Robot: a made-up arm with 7 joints. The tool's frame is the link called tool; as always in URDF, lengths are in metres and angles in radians. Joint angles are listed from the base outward.
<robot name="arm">
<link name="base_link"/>
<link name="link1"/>
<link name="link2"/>
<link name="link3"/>
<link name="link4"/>
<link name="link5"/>
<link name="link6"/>
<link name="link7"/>
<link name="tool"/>
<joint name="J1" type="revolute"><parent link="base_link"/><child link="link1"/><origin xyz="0.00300 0.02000 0.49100" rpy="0.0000 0.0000 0.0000"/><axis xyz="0 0 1"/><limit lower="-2.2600" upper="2.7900"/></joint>
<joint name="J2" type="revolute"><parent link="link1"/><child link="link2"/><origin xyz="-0.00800 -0.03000 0.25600" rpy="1.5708 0.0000 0.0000"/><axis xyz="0 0 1"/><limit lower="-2.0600" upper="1.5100"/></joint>
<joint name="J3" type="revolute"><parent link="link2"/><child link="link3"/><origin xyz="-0.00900 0.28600 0.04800" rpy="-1.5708 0.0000 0.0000"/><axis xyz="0 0 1"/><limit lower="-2.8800" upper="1.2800"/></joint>
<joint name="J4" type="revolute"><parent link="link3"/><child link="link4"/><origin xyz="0.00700 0.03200 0.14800" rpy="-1.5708 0.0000 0.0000"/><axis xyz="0 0 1"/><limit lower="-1.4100" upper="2.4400"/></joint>
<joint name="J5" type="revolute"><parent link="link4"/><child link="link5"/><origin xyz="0.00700 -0.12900 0.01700" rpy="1.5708 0.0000 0.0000"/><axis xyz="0 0 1"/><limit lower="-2.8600" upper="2.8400"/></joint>
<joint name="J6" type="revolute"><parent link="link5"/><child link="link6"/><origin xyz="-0.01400 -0.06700 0.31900" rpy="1.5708 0.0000 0.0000"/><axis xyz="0 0 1"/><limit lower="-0.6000" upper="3.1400"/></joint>
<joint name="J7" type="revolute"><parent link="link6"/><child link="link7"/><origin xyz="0.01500 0.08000 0.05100" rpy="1.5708 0.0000 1.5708"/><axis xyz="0 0 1"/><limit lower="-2.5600" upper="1.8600"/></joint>
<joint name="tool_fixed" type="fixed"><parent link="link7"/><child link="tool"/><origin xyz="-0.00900 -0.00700 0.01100" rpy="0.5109 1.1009 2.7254"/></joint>
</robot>
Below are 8 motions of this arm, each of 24 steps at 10 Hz.
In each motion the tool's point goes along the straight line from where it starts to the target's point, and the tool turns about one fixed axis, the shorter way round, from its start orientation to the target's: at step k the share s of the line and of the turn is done. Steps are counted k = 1, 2, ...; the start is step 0. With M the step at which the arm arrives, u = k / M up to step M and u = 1 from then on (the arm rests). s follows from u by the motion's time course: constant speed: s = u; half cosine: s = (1 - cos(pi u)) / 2; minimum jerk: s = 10 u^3 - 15 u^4 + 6 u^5.
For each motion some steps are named. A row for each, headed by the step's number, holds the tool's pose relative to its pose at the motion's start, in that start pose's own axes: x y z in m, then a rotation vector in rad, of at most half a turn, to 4 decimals.
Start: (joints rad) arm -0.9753 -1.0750 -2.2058 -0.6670 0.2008 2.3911 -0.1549
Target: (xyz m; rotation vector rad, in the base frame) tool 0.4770 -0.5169 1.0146 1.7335 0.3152 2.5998
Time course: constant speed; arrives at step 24
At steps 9, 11, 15, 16, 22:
9: 0.0318 0.0165 -0.0227 -0.0377 -0.1541 -0.1698
11: 0.0389 0.0201 -0.0278 -0.0461 -0.1883 -0.2075
15: 0.0531 0.0274 -0.0379 -0.0629 -0.2568 -0.2830
16: 0.0566 0.0293 -0.0404 -0.0671 -0.2739 -0.3019
22: 0.0778 0.0402 -0.0556 -0.0923 -0.3767 -0.4151

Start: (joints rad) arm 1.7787 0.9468 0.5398 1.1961 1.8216 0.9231 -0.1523
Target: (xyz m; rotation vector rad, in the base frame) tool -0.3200 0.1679 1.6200 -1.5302 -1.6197 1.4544
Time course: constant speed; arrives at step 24
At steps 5, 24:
5: -0.0344 -0.0824 0.0234 -0.0732 -0.1158 -0.2191
24: -0.1651 -0.3955 0.1124 -0.3515 -0.5559 -1.0519

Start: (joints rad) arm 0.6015 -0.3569 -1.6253 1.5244 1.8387 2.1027 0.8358
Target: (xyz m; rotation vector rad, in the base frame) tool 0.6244 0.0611 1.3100 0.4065 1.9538 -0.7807
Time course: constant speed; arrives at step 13
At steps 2, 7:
2: 0.0813 0.0334 0.0089 0.0793 -0.0112 -0.2922
7: 0.2844 0.1168 0.0313 0.2774 -0.0392 -1.0227

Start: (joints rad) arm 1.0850 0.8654 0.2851 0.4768 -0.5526 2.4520 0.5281
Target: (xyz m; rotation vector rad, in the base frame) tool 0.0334 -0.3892 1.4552 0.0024 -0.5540 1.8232
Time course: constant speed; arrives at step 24
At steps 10, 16, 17, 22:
10: 0.1283 -0.0278 0.0298 -0.1890 -0.0271 0.4512
16: 0.2053 -0.0444 0.0477 -0.3023 -0.0433 0.7220
17: 0.2182 -0.0472 0.0507 -0.3212 -0.0461 0.7671
22: 0.2823 -0.0611 0.0656 -0.4157 -0.0596 0.9927

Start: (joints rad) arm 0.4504 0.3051 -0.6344 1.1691 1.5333 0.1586 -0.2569
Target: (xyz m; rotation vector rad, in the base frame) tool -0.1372 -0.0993 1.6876 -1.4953 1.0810 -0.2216
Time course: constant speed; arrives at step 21
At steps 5, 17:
5: -0.0160 0.1076 -0.0990 0.0984 -0.1091 -0.2029
17: -0.0545 0.3660 -0.3365 0.3346 -0.3710 -0.6899

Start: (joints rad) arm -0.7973 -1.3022 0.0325 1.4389 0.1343 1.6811 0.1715
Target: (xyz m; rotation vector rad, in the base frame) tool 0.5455 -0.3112 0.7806 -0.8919 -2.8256 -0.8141
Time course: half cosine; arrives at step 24
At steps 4, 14, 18, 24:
4: 0.0129 0.0076 -0.0251 -0.0651 -0.0262 -0.0101
14: 0.1209 0.0713 -0.2354 -0.6115 -0.2465 -0.0944
18: 0.1640 0.0968 -0.3193 -0.8293 -0.3343 -0.1281
24: 0.1922 0.1134 -0.3740 -0.9715 -0.3917 -0.1501

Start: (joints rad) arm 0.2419 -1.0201 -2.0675 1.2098 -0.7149 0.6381 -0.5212
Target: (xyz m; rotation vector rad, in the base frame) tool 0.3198 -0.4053 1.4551 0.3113 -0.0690 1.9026
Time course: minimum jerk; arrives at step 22
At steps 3, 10, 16, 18, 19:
3: -0.0040 0.0033 0.0030 0.0084 -0.0118 0.0139
10: -0.0816 0.0671 0.0606 0.1705 -0.2395 0.2818
16: -0.1711 0.1408 0.1270 0.3578 -0.5024 0.5911
18: -0.1877 0.1544 0.1393 0.3923 -0.5509 0.6481
19: -0.1925 0.1584 0.1428 0.4023 -0.5650 0.6647

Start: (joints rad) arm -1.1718 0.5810 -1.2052 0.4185 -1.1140 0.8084 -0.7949
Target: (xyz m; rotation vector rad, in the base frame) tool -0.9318 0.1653 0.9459 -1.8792 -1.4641 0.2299
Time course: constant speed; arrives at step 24
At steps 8, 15, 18, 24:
8: -0.1066 0.2628 -0.0988 -0.3299 -0.2790 -0.3266
15: -0.1999 0.4928 -0.1853 -0.6185 -0.5232 -0.6124
18: -0.2399 0.5913 -0.2224 -0.7422 -0.6278 -0.7348
24: -0.3199 0.7884 -0.2965 -0.9896 -0.8371 -0.9798

